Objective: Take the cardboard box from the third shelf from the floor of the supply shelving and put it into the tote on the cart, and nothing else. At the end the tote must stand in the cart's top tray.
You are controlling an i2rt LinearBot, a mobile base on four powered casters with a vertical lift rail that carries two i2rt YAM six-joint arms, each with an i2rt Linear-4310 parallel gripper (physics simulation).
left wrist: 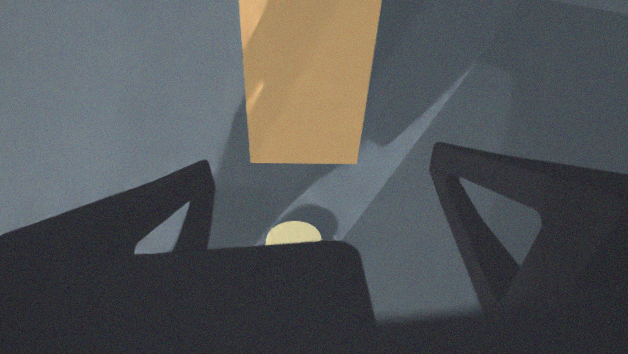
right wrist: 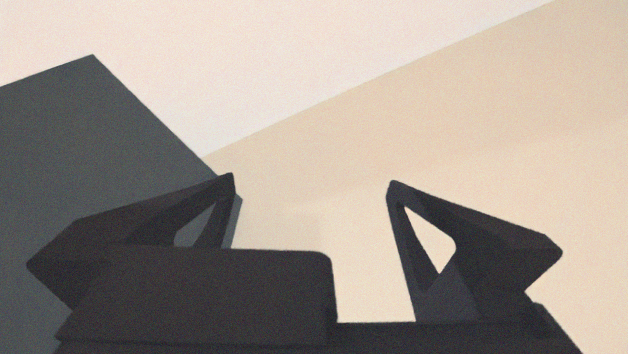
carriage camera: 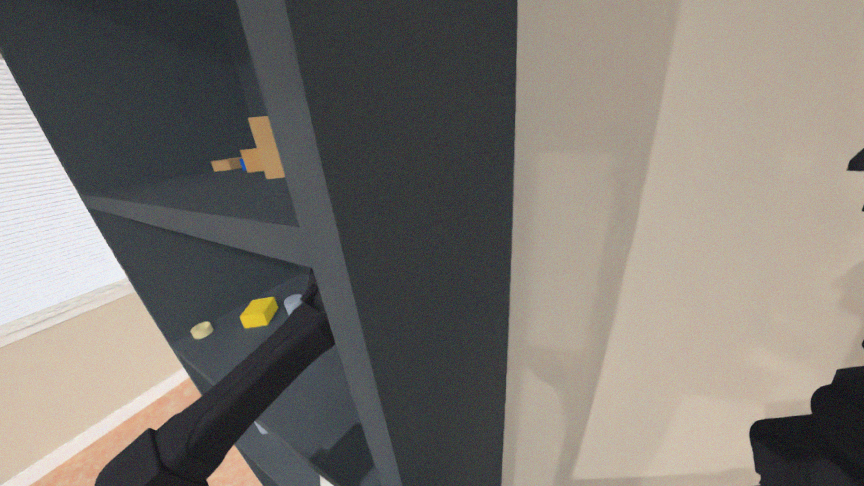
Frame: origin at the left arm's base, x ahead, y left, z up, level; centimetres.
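Where they show: left gripper, between the fingertips: [left wrist: 322, 164]; right gripper, between the fingertips: [right wrist: 312, 185].
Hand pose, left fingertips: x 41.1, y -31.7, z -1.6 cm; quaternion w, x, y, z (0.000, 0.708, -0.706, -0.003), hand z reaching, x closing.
After its pixels a point has its place.
The cardboard box [left wrist: 310, 90] {x 42.9, y -31.5, z -5.3 cm}, a plain tan block, shows in the left wrist view at the top middle, ahead of the fingertips and between their lines, not touching them. My left gripper [left wrist: 322, 164] {x 41.1, y -31.7, z -1.6 cm} is open and empty, inside a compartment of the dark grey supply shelving [carriage camera: 422, 181] {x 13.7, y -31.0, z 36.5 cm} [right wrist: 100, 140] {x 14.7, y -31.6, z 66.8 cm}. In the carriage view its fingers are mostly hidden behind the shelving's front post. My right gripper [right wrist: 312, 185] {x 3.5, y -65.8, z 44.0 cm} is open and empty beside the shelving, facing the beige wall. The tote and the cart do not show in these views.
A pale yellow round thing [carriage camera: 201, 330] [left wrist: 294, 233], a yellow block [carriage camera: 258, 312] {x 54.2, y 25.7, z -5.8 cm} and a partly hidden light grey thing [carriage camera: 292, 304] {x 54.1, y 13.9, z -3.6 cm} are on the shelf by my left arm [carriage camera: 241, 386] {x 9.0, y -9.0, z 16.9 cm}. Tan pieces [carriage camera: 263, 151] {x 36.0, y -3.3, z 40.0 cm} stand on the shelf above. The shelving's front post [carriage camera: 314, 199] {x 5.2, y -24.7, z 37.5 cm} is beside the arm.
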